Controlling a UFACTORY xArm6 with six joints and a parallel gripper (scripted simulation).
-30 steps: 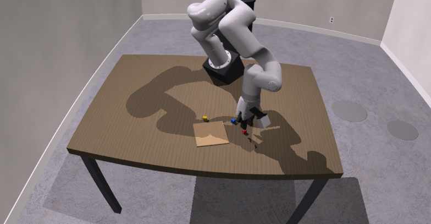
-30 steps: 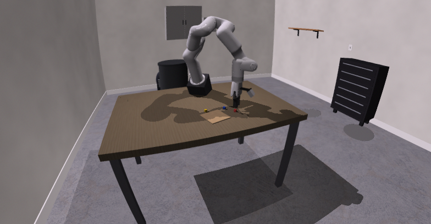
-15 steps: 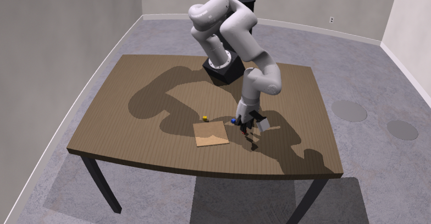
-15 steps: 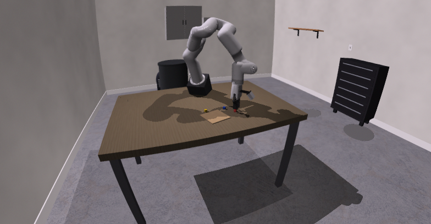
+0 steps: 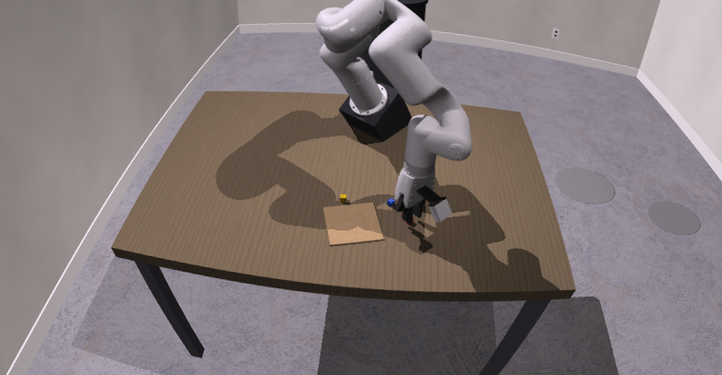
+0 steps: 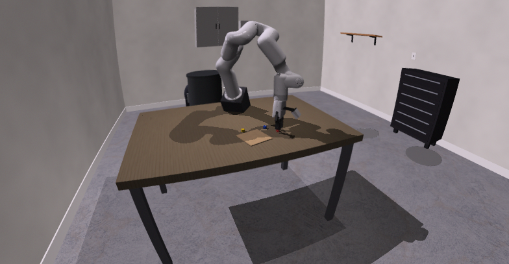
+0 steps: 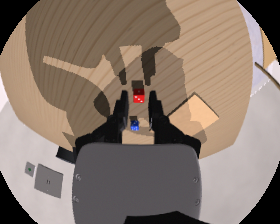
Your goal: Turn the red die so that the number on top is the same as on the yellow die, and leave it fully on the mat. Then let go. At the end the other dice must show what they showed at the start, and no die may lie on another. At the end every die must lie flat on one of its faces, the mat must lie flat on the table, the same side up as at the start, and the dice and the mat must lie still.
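Right now the red die is 30 mm below my hand. Round my hand: tan mat: 10 mm ahead, 160 mm to the right, 40 mm below; yellow die: 80 mm behind, 180 mm to the right, 30 mm below; blue die: 70 mm behind, 50 mm to the right, 30 mm below.
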